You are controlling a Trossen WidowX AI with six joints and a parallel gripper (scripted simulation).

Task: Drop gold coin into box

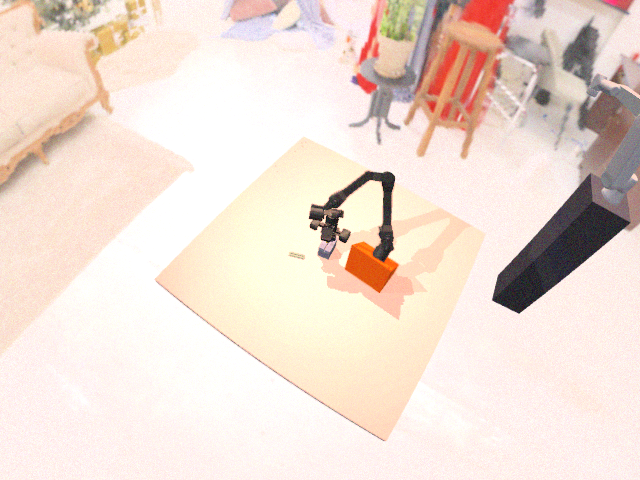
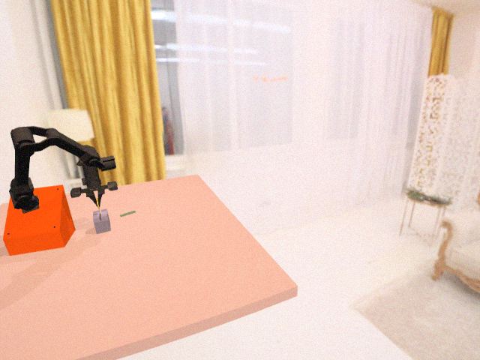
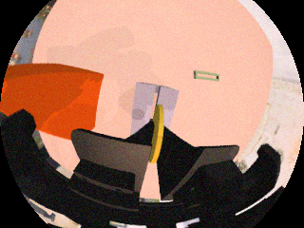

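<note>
The gold coin lies 20 mm above my gripper tip.
</note>
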